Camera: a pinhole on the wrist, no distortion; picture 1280 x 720 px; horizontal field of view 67.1 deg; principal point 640.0 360.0 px. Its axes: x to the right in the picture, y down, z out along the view. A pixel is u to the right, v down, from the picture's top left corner.
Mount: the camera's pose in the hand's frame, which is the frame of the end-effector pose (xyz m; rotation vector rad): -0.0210 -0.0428 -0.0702 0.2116 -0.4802 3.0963
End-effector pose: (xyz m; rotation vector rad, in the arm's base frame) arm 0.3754 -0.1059 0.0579 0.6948 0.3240 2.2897
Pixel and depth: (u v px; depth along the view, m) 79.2 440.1 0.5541
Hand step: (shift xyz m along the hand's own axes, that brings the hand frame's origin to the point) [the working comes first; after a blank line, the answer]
In the camera's frame: -0.3220 0.0460 0.5541

0.3706 -0.2475 0.3963
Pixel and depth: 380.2 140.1 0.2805
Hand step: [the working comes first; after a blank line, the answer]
In the camera's frame: -0.0755 -0.0639 0.2805

0.0924 -0.0650 0.2039
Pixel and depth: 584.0 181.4 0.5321
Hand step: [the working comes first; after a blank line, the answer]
In the camera's frame: -0.0309 -0.0985 0.5321

0.0823 -0.1088 0.4578
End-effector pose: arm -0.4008 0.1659 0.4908 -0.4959 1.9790 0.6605
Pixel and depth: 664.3 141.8 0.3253
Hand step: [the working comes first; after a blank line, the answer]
In the camera's frame: 0.0082 -0.0735 0.3253

0.0156 -0.0710 0.2602
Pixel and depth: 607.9 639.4 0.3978
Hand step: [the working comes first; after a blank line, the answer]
In the camera's frame: -0.0132 0.1152 0.3978

0.0424 -0.2723 0.2689
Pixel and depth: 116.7 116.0 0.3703
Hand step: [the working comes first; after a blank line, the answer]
In the camera's frame: -0.2008 -0.0936 0.3703

0.2291 -0.0613 0.2809
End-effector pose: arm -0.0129 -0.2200 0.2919 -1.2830 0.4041 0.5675
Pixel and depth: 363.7 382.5 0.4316
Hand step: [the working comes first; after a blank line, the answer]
In the camera's frame: -0.1236 0.0101 0.4316

0.1585 -0.1802 0.3178
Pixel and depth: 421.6 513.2 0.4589
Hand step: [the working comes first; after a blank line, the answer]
In the camera's frame: -0.1038 0.0728 0.4589

0.1412 -0.2486 0.3273
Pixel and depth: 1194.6 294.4 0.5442
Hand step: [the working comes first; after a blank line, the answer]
In the camera's frame: 0.3127 -0.0370 0.5442

-0.2579 -0.1778 0.4964
